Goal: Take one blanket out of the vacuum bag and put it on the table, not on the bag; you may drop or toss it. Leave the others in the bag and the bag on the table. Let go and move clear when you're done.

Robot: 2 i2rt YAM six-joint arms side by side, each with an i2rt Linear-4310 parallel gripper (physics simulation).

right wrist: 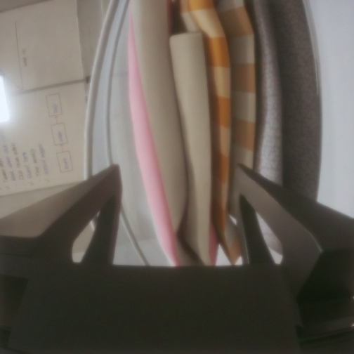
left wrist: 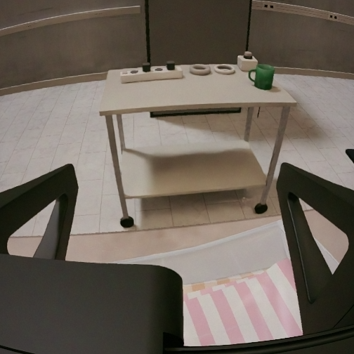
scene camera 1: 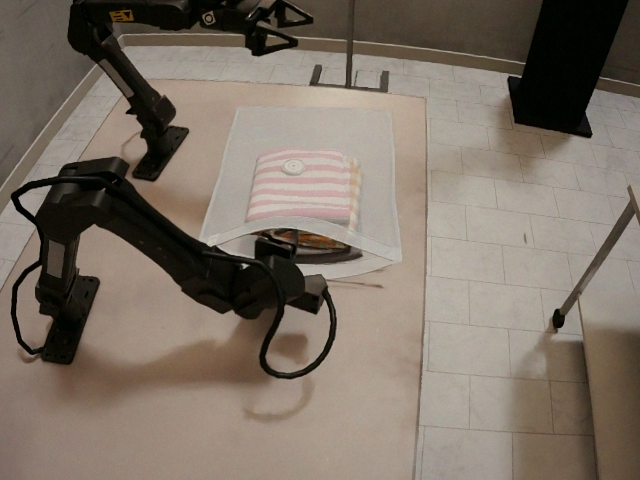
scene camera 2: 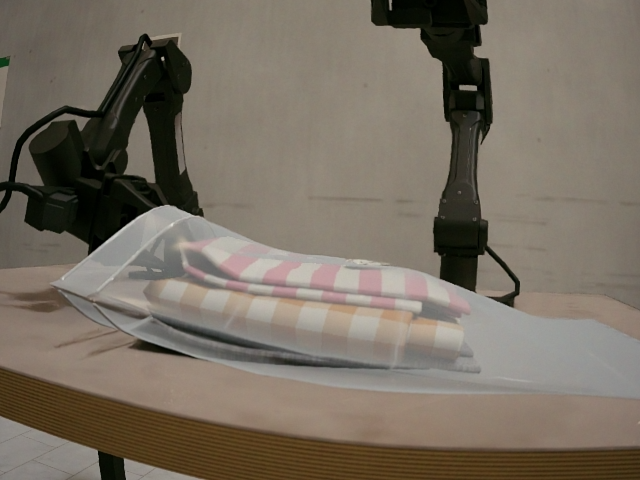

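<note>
The clear vacuum bag (scene camera 1: 310,124) (scene camera 2: 542,351) lies on the table, its mouth raised. Inside are a pink-and-white striped blanket (scene camera 1: 305,193) (scene camera 2: 325,276) (left wrist: 250,305) on top, an orange-and-white checked blanket (scene camera 2: 263,310) (right wrist: 220,75) in the middle and a grey blanket (scene camera 2: 258,355) (right wrist: 300,100) at the bottom. My right gripper (scene camera 2: 170,258) (right wrist: 177,175) is partly open at the bag's mouth; the striped blanket's folds show between its fingers in the right wrist view, not visibly pinched. Its fingers are mostly hidden in scene camera 1. My left gripper (scene camera 1: 305,32) (left wrist: 176,174) is wide open, empty and high beyond the bag's closed end.
The table (scene camera 1: 330,413) (scene camera 2: 310,413) carries both arm bases. A wheeled cart (left wrist: 200,97) with a green mug (left wrist: 263,77) stands on the floor past the table edge. A black column (scene camera 1: 573,67) stands on the floor at the upper right.
</note>
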